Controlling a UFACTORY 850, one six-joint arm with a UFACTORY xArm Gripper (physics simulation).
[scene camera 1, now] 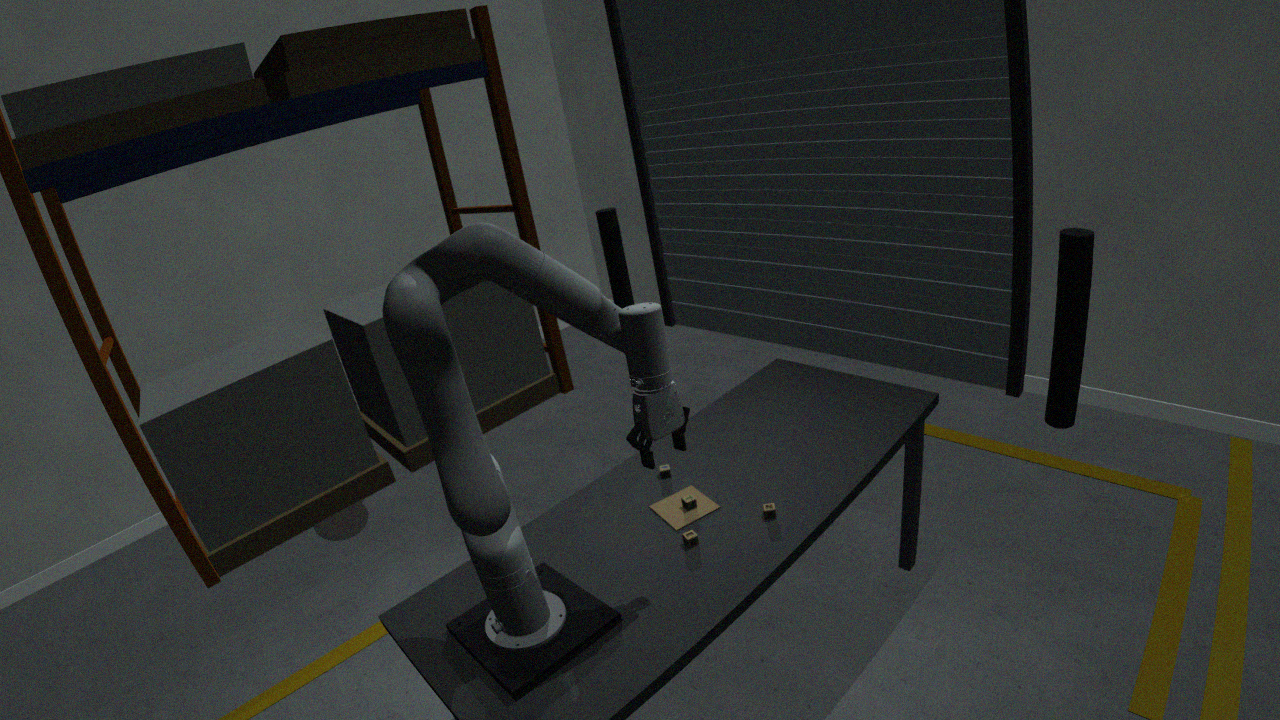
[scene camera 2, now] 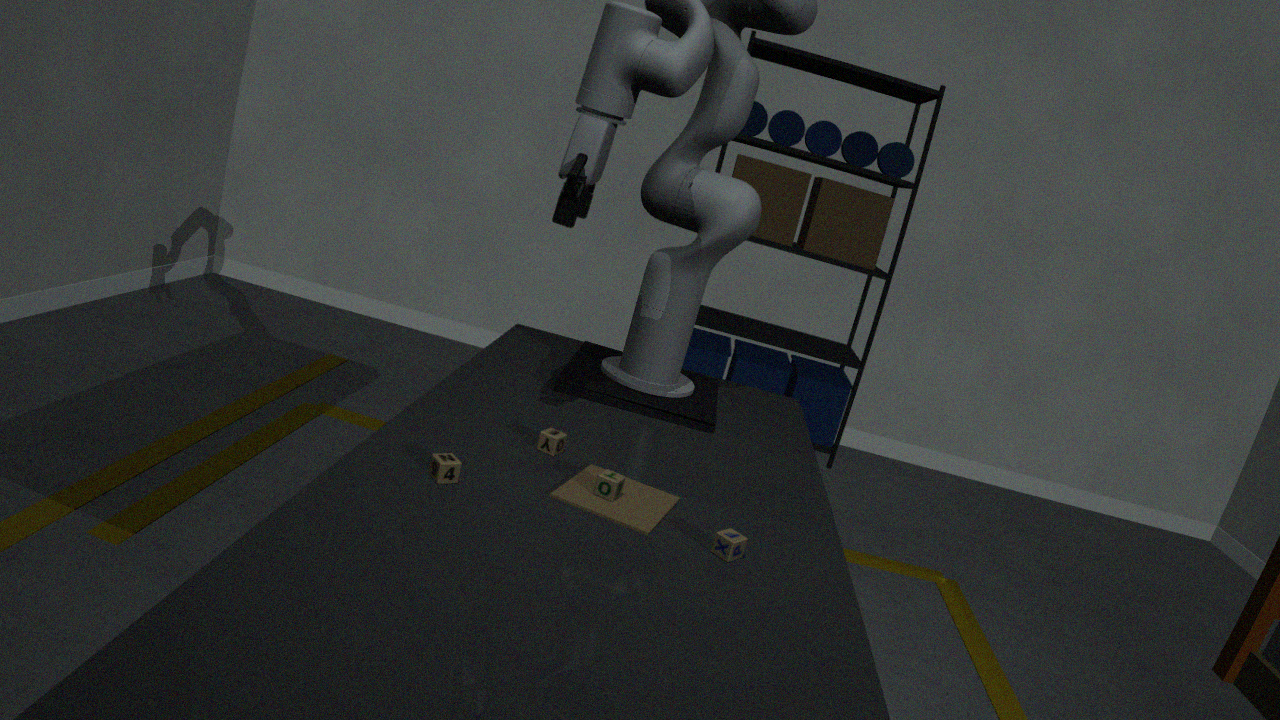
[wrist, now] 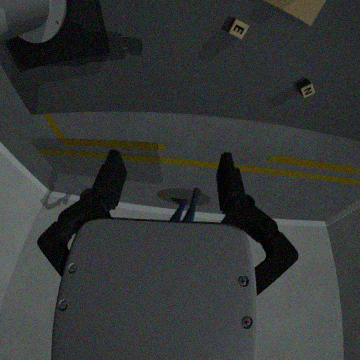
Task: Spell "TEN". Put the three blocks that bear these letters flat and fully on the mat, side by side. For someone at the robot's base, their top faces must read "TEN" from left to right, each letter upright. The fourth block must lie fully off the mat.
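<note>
The block with a green letter on top [scene camera 1: 689, 503] [scene camera 2: 608, 485] sits on the tan mat [scene camera 1: 668, 511] [scene camera 2: 646, 511] [wrist: 306, 11]; its top letter is too small to read surely. The E block [scene camera 1: 690, 538] [scene camera 2: 552, 441] [wrist: 239, 29] lies off the mat on the base side. The N block [scene camera 1: 768, 510] [scene camera 2: 445, 468] [wrist: 306, 89] lies off the mat, farther from the base than the E block. The fourth block, with blue marks [scene camera 1: 664, 470] [scene camera 2: 729, 544], lies off the mat's opposite side. My gripper [scene camera 1: 664, 455] [scene camera 2: 573, 218] [wrist: 169, 161] is open and empty, high above the table.
The dark table [scene camera 1: 805, 429] [scene camera 2: 429, 617] bears the arm's black base plate [scene camera 1: 474, 640] [scene camera 2: 586, 362]. An orange-framed rack [scene camera 1: 510, 134], a black shelf unit [scene camera 2: 913, 143] and black posts [scene camera 1: 1069, 331] stand away from the table.
</note>
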